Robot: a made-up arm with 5 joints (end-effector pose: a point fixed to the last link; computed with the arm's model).
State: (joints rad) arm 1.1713 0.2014 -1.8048 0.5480 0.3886
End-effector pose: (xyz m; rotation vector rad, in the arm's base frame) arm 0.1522 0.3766 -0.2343 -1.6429 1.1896 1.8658
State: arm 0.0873 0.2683 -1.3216 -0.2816 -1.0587
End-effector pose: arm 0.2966 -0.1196 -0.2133 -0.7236 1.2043 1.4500
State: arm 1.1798 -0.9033 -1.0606 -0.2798 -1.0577
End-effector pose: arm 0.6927 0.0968 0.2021 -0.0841 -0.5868 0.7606
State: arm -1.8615 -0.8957 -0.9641 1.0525 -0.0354
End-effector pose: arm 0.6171 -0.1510 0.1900 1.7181 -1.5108 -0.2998
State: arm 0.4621 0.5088 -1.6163 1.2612 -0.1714
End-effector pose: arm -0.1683 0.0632 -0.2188 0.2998 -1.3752 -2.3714
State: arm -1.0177 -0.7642 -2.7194 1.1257 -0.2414
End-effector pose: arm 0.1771 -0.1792 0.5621 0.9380 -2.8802 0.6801
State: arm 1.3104 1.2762 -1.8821 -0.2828 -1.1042
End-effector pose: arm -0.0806 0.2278 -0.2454 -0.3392 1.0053 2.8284
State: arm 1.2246 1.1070 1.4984 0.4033 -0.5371
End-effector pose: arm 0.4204 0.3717 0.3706 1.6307 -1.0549 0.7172
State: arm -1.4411 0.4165 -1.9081 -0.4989 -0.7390
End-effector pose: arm 0.2787 -0.1794 0.6252 1.6295 -2.1150 0.5762
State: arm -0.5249 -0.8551 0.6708 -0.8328 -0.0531
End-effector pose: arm 0.5554 0.4010 0.3284 -0.5383 -0.2511 0.8591
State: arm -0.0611 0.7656 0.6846 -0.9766 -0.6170
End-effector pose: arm 0.2071 0.1289 -0.2342 0.3048 0.6589 0.3882
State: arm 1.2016 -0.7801 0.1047 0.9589 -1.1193
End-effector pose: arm 0.4200 0.3095 0.7018 -0.5914 -2.0712 1.5545
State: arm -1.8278 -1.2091 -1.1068 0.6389 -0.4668
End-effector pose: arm 0.7160 0.1096 0.1806 2.2614 -1.3298 -0.4656
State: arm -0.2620 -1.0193 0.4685 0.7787 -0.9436
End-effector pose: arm 0.2914 0.6442 0.3534 -1.2891 -1.2726 2.5162
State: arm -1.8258 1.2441 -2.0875 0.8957 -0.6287
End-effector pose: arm -0.2465 0.2096 0.6967 -1.3453 -2.4324 1.0710
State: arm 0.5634 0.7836 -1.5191 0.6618 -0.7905
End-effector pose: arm -0.1900 0.0854 -0.2673 -0.2366 -1.6636 -2.6392
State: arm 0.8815 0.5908 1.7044 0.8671 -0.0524
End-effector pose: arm 0.3916 0.1243 0.4999 0.6470 -1.3711 0.7045
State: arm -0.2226 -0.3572 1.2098 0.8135 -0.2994
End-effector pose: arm 0.2371 0.5212 0.4524 -0.7449 -1.3944 1.8120
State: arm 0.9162 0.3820 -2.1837 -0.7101 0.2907
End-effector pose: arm 0.3358 0.0158 -0.0916 -2.0831 1.5746 0.2604
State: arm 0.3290 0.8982 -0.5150 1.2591 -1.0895
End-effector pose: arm -0.2585 0.4106 -0.1070 1.5267 0.3182 2.7188
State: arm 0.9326 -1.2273 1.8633 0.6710 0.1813
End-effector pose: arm -0.1381 -0.1360 0.4757 -0.1465 -2.5778 -0.2813
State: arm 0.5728 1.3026 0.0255 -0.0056 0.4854
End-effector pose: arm -0.1459 0.4667 -0.1361 -0.2840 1.6361 1.7939
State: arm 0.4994 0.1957 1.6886 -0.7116 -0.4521
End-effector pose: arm 0.5243 0.2796 0.3013 1.4555 -0.7191 0.5872
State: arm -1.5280 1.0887 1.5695 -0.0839 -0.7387
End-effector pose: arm 0.4123 -0.1516 0.1343 -0.6725 0.1909 0.7207
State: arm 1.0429 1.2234 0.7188 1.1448 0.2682
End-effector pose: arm 0.0933 0.5559 0.4476 0.5282 -0.6042 1.9097
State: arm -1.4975 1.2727 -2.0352 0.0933 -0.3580
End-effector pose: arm -0.1177 -0.0796 0.7343 -0.1826 -2.1510 0.4936
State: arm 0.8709 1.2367 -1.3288 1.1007 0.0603
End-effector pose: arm -0.4317 0.1551 -0.0246 0.1936 -0.5769 -2.4243
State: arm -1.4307 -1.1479 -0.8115 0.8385 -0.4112
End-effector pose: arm 0.6738 0.1281 0.0343 2.2796 -1.2565 -1.1225
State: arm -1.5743 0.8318 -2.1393 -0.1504 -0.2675
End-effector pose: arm 0.1050 -0.1084 0.7271 0.4752 -1.8197 0.7665
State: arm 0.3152 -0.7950 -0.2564 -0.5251 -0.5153
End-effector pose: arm 0.6712 0.2166 0.3335 -0.4925 -0.4241 0.6842
